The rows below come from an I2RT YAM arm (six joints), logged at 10 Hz.
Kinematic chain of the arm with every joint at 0, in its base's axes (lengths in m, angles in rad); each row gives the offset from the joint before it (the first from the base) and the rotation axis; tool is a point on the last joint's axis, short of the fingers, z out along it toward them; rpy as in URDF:
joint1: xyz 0 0 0.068 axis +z
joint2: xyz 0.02 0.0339 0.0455 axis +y
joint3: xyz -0.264 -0.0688 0 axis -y
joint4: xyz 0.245 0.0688 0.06 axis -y
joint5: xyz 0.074 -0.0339 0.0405 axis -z
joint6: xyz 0.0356 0 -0.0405 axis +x
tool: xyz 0 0 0 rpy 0 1.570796 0
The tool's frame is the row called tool.
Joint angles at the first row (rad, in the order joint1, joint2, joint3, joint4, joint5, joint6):
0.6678 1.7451 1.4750 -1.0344 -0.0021 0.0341
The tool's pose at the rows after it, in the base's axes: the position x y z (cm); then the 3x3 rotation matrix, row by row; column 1 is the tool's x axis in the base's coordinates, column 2 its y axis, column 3 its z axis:
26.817 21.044 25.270; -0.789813 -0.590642 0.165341; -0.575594 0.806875 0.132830; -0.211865 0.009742 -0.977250
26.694 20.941 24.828; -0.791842 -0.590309 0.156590; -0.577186 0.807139 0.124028; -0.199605 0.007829 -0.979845
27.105 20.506 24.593; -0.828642 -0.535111 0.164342; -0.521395 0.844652 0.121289; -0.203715 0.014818 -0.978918
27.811 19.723 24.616; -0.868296 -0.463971 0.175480; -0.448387 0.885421 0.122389; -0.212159 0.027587 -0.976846
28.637 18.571 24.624; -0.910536 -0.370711 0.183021; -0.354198 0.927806 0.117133; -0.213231 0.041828 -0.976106
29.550 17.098 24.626; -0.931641 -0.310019 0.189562; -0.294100 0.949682 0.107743; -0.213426 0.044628 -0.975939
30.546 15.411 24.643; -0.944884 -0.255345 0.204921; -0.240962 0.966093 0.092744; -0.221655 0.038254 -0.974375
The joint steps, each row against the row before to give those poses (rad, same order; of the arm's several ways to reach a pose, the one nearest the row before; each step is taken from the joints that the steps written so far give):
-0.0027 -0.0001 -0.0244 -0.0282 -0.0004 0.0004
0.0000 0.0001 -0.0164 0.0038 0.0015 0.0000
-0.0172 0.0011 -0.0085 0.0141 0.0035 0.0500
-0.0309 0.0000 0.0001 0.0100 -0.0008 0.0526
-0.0415 0.0000 0.0000 0.0034 -0.0004 0.0626
-0.0508 0.0000 0.0000 0.0007 0.0004 0.0141
-0.0564 0.0000 0.0000 0.0069 0.0080 -0.0007

